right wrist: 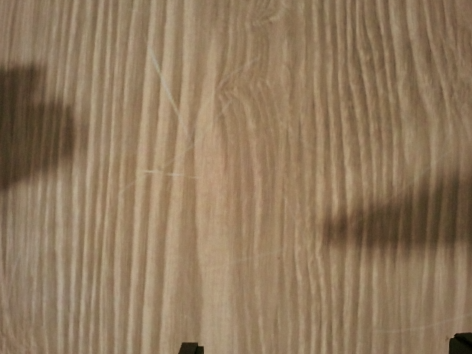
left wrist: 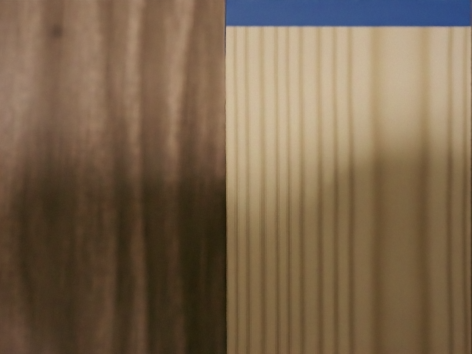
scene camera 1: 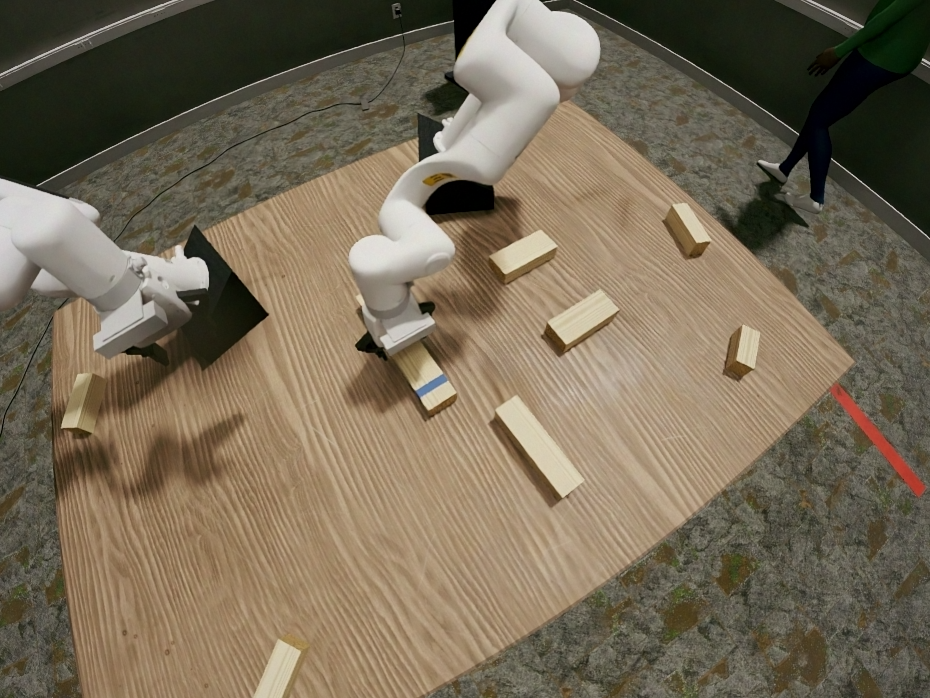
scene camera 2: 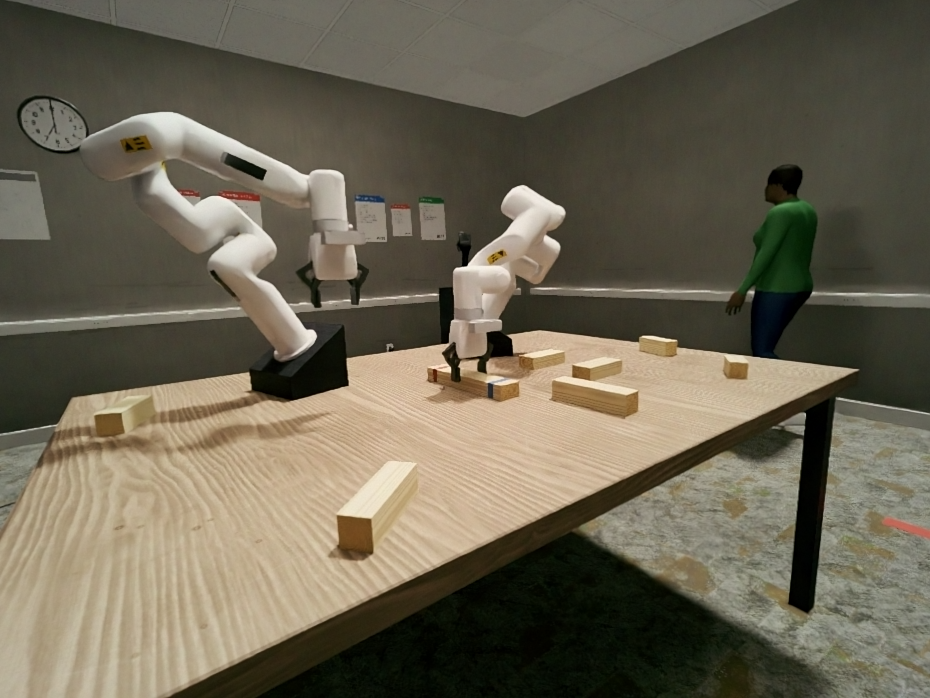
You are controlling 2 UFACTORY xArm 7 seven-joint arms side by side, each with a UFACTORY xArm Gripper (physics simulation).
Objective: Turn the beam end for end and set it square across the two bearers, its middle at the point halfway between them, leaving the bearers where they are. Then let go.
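Frame: origin at the left arm's base, x right, y back, z down, level; centimetres.
Seen in the pictures: left gripper, fingertip midpoint: (scene camera 2: 469, 378); right gripper, fingertip midpoint: (scene camera 1: 189, 345) (scene camera 2: 336, 306); right arm's base, origin of the base link: (scene camera 1: 193, 286) (scene camera 2: 296, 346).
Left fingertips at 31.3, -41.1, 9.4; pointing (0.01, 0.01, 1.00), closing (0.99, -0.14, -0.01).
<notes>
Pixels of each thing's top centre, then the offset from my left fingertips to it, as dx, dy, dz. "spot": a spot on its surface instead.
- beam, middle of its top: (scene camera 1: 401, 341) (scene camera 2: 469, 373) -0.2, +0.1, -1.3
- nearer, middle of its top: (scene camera 1: 584, 315) (scene camera 2: 597, 362) -36.7, -11.2, -1.3
- long plain block, middle of its top: (scene camera 1: 539, 444) (scene camera 2: 592, 384) -14.4, -30.6, -2.2
- left edge, surface spot: (scene camera 2: 124, 415) spot: +76.3, +14.2, -1.2
The beam (scene camera 1: 419, 368) (scene camera 2: 473, 383) (left wrist: 345, 100) lies flat on the table, its blue band towards the front; its red band shows at the far end in scene camera 2. My left gripper (scene camera 1: 398, 335) (scene camera 2: 469, 372) is down over the beam's middle, its fingers open on either side of it. The hand hides part of the beam and the fingertips in scene camera 1. Two short parallel blocks, which look like the bearers, lie to the right: one farther back (scene camera 1: 523, 256) (scene camera 2: 542, 359), one nearer (scene camera 1: 582, 320) (scene camera 2: 597, 367). My right gripper (scene camera 2: 335, 302) (right wrist: 325, 346) is open and empty, high above the table.
A long plain block (scene camera 1: 538, 447) (scene camera 2: 594, 395) lies right of the beam. Other blocks lie at the right edge (scene camera 1: 687, 229) (scene camera 1: 742, 351), at the left edge (scene camera 1: 83, 404) (scene camera 2: 124, 415) and near the front (scene camera 1: 280, 667) (scene camera 2: 377, 504). Black arm bases stand at the back.
</notes>
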